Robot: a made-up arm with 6 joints.
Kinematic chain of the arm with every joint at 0, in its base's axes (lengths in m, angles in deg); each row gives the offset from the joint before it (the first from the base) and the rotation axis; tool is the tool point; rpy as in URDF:
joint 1: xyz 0 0 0.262 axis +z
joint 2: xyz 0 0 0 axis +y
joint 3: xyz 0.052 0 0.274 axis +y
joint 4: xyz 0.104 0 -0.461 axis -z
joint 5: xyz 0 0 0 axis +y
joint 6: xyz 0.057 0 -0.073 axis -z
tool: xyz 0 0 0 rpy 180 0 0
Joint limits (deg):
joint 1: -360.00..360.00
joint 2: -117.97..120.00
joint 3: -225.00..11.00
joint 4: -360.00..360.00
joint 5: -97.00..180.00
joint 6: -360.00..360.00
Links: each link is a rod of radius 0.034 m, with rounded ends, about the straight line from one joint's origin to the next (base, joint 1, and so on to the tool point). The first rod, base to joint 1, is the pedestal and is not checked.
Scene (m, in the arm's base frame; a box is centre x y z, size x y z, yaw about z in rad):
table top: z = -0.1
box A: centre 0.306 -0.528 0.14 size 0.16 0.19 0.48 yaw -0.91
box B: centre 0.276 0.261 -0.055 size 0.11 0.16 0.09 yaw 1
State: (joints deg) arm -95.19 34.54 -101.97 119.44 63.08 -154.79
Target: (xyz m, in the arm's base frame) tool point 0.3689 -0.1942 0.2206
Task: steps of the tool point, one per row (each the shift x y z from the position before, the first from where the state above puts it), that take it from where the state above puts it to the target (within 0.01 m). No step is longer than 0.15 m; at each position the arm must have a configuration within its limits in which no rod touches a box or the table.
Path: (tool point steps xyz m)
1: 0.0019 0.0425 0.0816
2: 0.0014 0.0530 0.0698
3: 0.0007 0.0609 0.0575
4: 0.0000 0.0661 0.0447
5: -0.0007 0.0684 0.0320
6: -0.0015 0.0685 0.0203
7: 0.0801 -0.0356 -0.0844
8: 0.0883 -0.0028 -0.0832
9: 0.0844 0.0282 -0.0793
10: 0.0708 0.0537 -0.0736
11: 0.0506 0.0713 -0.0672
12: 0.0266 0.0804 -0.0606

